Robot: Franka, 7 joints.
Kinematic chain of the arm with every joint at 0, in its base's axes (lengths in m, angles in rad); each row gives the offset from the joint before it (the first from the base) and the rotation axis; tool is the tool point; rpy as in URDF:
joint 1: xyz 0 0 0.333 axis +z
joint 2: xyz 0 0 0 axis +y
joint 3: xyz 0 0 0.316 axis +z
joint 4: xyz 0.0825 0 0 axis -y
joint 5: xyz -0.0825 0 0.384 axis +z
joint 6: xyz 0 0 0 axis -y
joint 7: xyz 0.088 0 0 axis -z
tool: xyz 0 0 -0.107 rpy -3.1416 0 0
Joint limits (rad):
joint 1: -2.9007..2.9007
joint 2: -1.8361..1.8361
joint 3: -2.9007..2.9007
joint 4: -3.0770..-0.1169
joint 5: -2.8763..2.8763
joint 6: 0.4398..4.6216
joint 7: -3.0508..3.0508
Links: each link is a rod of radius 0.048 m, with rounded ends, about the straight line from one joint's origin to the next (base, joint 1, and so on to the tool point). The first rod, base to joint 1, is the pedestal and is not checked.
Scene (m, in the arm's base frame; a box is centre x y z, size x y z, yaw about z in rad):
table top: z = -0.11
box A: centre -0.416 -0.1 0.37 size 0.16 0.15 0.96 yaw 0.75
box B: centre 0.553 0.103 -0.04 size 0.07 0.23 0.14 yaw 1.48
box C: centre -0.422 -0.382 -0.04 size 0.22 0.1 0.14 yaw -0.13
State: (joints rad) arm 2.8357 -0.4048 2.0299 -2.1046 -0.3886 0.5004 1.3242
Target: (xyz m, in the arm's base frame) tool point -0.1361 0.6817 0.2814
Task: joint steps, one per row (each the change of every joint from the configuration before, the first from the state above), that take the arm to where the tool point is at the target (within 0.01 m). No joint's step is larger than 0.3 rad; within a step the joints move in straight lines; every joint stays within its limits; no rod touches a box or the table.
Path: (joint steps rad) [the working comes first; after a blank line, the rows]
Joints at the target: 1.4198 0.9165 0.6969 -1.1827 -0.9083 1.3034 1.3242
Straight joint move there: touches box A.

1: 0.0093 0.0412 -0.2429 0.2602 -0.1728 0.0098 -0.0475
2: 0.0093 0.0413 -0.2430 0.2603 -0.1727 0.0097 -0.0474
3: 0.0093 0.0412 -0.2429 0.2602 -0.1728 0.0098 -0.0475
4: 0.0092 0.0413 -0.2430 0.2603 -0.1728 0.0098 -0.0474
5: 0.0093 0.0412 -0.2429 0.2602 -0.1727 0.0098 -0.0475
6: 0.0093 0.0412 -0.2430 0.2603 -0.1728 0.0097 -0.0474
7: 0.0093 0.0413 -0.2429 0.2602 -0.1728 0.0098 -0.0475
8: -0.2418 0.1065 0.1870 -0.2329 0.1854 0.1863 0.0544
9: -0.2417 0.1065 0.1871 -0.2329 0.1854 0.1862 0.0545
10: -0.2418 0.1065 0.1871 -0.2328 0.1854 0.1863 0.0545
11: -0.2418 0.1066 0.1870 -0.2329 0.1854 0.1862 0.0544
12: -0.1713 0.2022 -0.1269 0.0106 -0.0173 -0.0034 0.0381
13: -0.1713 0.2021 -0.1268 0.0105 -0.0173 -0.0035 0.0382
14: -0.1712 0.2022 -0.1269 0.0106 -0.0173 -0.0035 0.0381

